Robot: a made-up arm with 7 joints.
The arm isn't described. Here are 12 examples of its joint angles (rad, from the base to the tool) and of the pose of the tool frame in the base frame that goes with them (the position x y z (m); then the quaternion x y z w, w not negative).
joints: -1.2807 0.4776 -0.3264 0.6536 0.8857 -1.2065 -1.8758
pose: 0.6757 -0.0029 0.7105 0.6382 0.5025 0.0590 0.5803
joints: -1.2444 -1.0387 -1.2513 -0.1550 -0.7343 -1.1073 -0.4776
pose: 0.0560 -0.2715 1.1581 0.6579 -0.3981 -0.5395 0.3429
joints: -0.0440 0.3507 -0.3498 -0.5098 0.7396 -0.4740 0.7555
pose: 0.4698 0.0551 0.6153 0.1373 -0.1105 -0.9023 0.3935
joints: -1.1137 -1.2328 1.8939 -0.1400 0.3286 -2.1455 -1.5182
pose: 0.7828 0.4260 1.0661 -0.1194 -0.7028 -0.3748 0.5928
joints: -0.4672 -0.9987 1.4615 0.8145 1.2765 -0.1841 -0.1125
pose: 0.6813 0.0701 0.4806 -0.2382 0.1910 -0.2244 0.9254
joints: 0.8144 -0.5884 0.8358 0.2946 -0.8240 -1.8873 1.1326
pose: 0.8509 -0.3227 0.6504 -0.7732 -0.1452 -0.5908 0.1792
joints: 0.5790 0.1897 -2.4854 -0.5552 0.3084 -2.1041 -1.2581
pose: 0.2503 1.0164 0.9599 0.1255 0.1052 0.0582 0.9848
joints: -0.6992 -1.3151 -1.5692 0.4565 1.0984 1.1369 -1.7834
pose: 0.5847 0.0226 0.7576 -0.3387 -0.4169 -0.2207 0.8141
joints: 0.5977 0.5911 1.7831 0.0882 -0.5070 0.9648 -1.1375
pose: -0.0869 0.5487 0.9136 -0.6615 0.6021 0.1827 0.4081
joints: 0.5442 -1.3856 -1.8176 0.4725 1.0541 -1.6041 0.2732
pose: -0.0981 -0.2953 0.1528 -0.7408 0.5407 0.0804 0.3904
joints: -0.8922 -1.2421 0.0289 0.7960 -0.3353 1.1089 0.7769
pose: 0.3924 -0.0307 0.5066 -0.8299 -0.0806 -0.0485 0.5499
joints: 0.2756 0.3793 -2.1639 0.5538 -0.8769 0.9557 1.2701
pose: 0.1758 0.2796 0.9079 0.5381 -0.2151 -0.5917 0.5604
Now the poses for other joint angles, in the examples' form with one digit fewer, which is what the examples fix.
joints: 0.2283 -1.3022 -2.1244 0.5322 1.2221 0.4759 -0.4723
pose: 0.342 0.065 0.660 0.051 -0.963 -0.197 0.176
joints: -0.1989 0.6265 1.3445 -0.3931 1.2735 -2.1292 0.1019
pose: 0.739 0.106 0.712 0.437 0.060 -0.737 0.513
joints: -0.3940 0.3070 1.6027 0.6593 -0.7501 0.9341 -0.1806
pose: -0.007 0.497 0.476 -0.763 0.564 0.283 0.145
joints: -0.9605 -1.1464 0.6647 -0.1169 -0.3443 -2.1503 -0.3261
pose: 0.261 0.463 1.157 -0.118 0.885 0.398 0.210
